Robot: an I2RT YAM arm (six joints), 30 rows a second.
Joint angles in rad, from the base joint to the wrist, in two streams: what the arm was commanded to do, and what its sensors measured. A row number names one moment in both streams.
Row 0, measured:
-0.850, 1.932, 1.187, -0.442, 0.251, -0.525
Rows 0 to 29, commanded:
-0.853, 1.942, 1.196, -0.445, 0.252, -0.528
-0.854, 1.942, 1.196, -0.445, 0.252, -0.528
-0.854, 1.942, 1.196, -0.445, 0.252, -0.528
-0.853, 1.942, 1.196, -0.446, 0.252, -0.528
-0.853, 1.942, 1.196, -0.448, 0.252, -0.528
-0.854, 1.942, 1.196, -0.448, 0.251, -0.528
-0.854, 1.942, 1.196, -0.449, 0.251, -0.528
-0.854, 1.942, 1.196, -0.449, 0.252, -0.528
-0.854, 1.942, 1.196, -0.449, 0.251, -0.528
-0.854, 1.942, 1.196, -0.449, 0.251, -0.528
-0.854, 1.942, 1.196, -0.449, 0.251, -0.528
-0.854, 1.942, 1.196, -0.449, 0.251, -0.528
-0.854, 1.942, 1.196, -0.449, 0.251, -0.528
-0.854, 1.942, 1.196, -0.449, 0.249, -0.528
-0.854, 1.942, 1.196, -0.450, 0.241, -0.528
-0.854, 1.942, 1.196, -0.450, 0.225, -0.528
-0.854, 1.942, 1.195, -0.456, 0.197, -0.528
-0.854, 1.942, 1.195, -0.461, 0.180, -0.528
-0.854, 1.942, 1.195, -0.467, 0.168, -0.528
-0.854, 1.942, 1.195, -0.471, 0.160, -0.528
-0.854, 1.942, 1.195, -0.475, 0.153, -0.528
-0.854, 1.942, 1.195, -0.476, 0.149, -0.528
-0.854, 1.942, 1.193, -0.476, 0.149, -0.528
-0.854, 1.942, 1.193, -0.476, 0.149, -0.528
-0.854, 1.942, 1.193, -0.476, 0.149, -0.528
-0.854, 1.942, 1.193, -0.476, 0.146, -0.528
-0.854, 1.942, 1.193, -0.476, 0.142, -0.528
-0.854, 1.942, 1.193, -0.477, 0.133, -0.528
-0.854, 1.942, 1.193, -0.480, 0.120, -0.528
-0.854, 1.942, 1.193, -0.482, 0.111, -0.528
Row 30, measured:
-0.850, 1.932, 1.187, -0.476, 0.160, -0.525
